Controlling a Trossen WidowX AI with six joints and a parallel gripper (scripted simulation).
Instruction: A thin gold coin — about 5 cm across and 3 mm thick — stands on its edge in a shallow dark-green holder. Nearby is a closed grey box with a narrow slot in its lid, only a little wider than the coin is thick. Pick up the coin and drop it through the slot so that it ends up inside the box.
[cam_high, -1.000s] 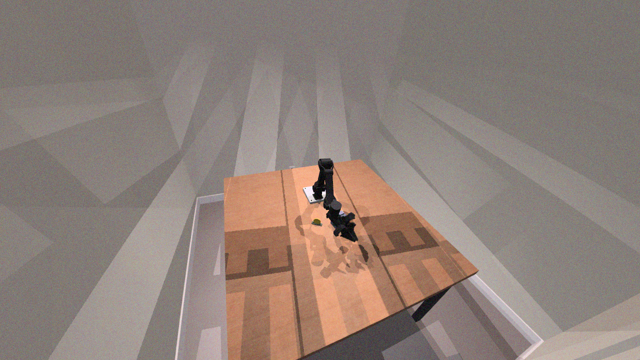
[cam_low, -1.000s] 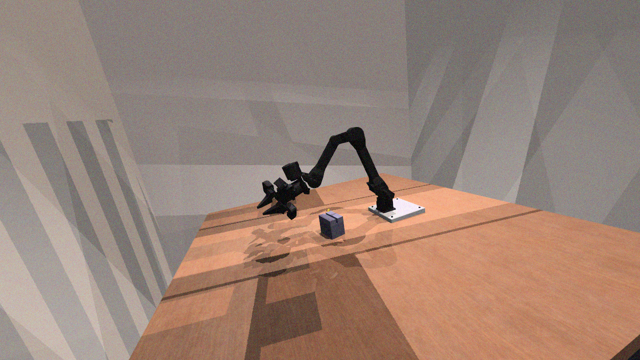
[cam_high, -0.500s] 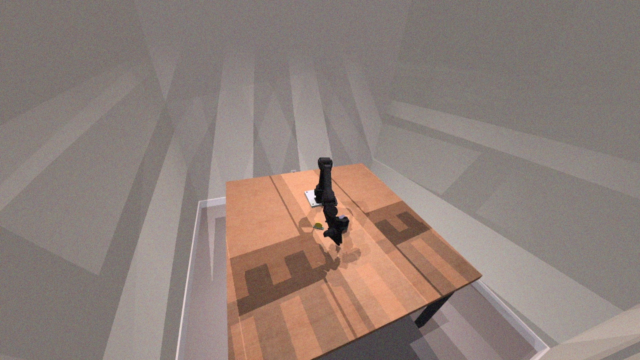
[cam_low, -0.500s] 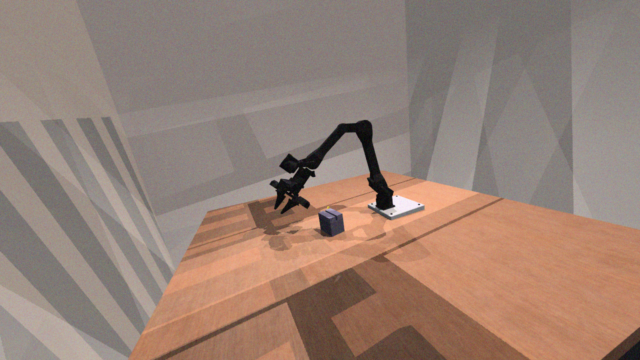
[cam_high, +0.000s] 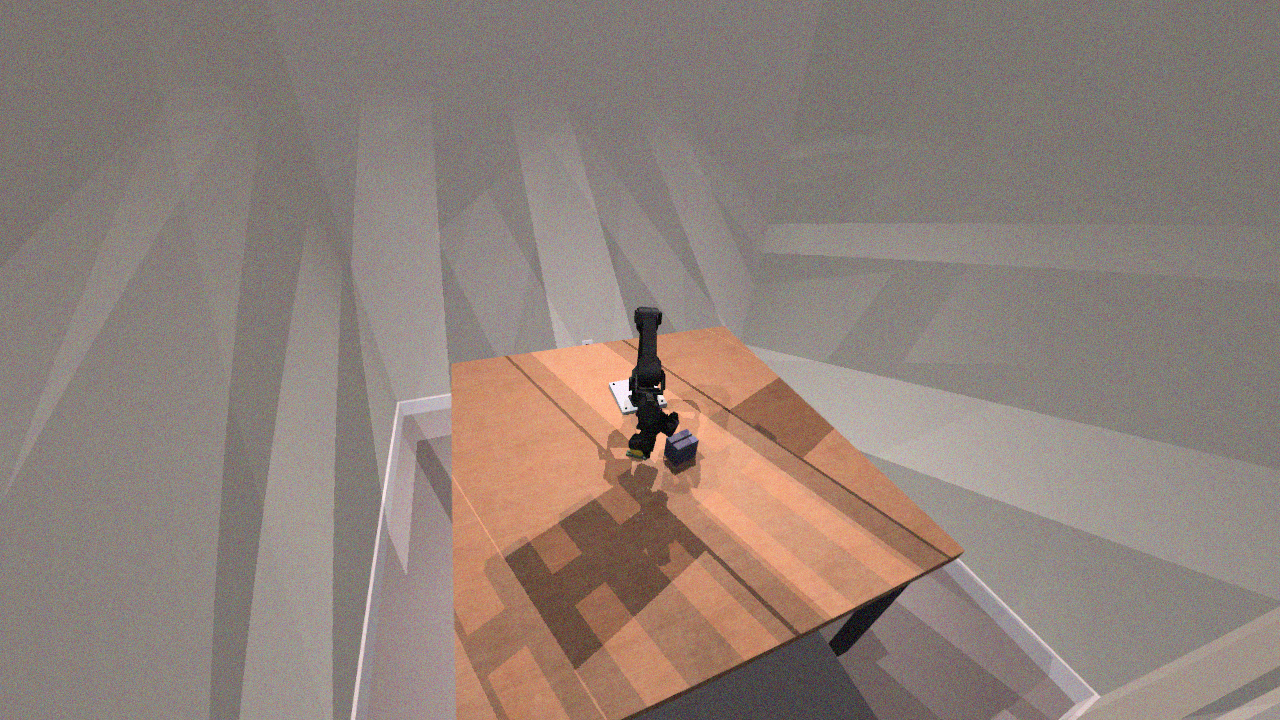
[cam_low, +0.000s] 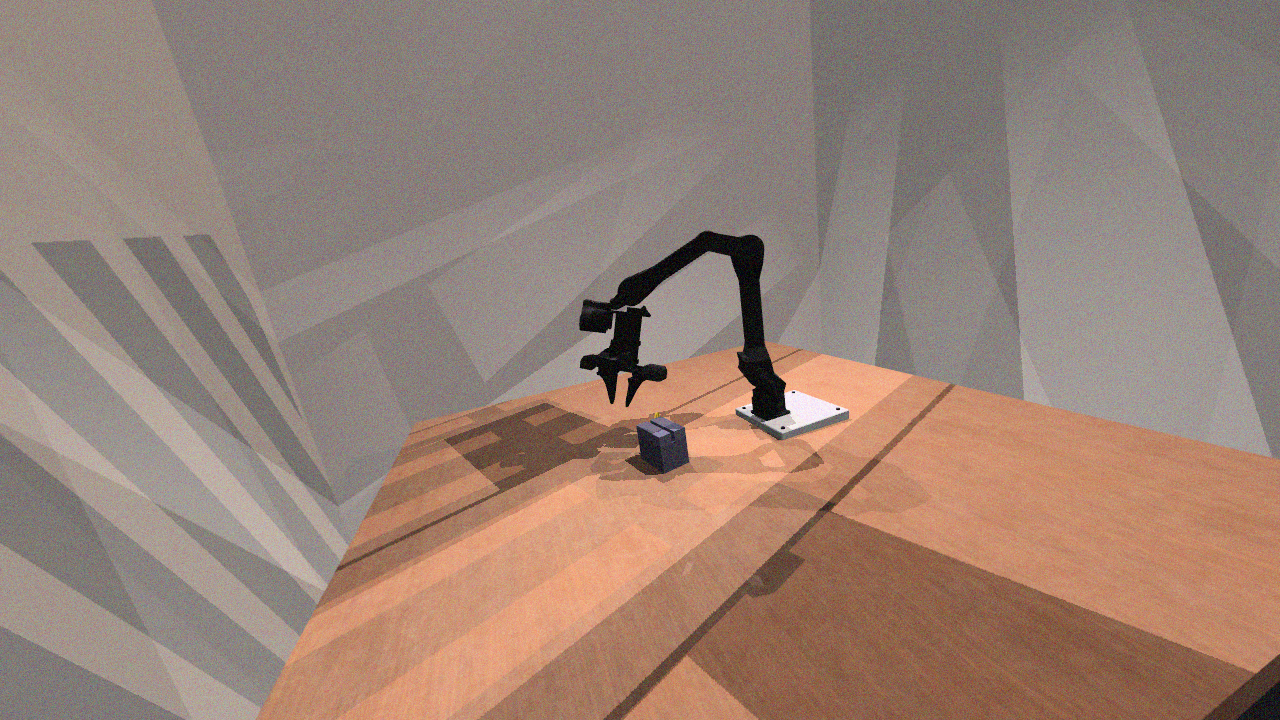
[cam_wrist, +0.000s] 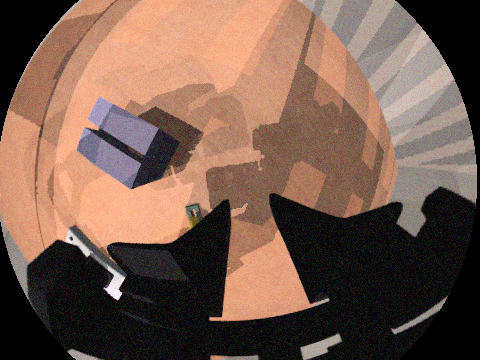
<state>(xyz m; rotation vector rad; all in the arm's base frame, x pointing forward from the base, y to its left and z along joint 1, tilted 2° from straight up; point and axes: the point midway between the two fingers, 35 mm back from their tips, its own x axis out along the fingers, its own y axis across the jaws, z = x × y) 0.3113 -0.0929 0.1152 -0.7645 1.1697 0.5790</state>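
Right now the gold coin is 8 cm behind my gripper tip and 7 cm below it.
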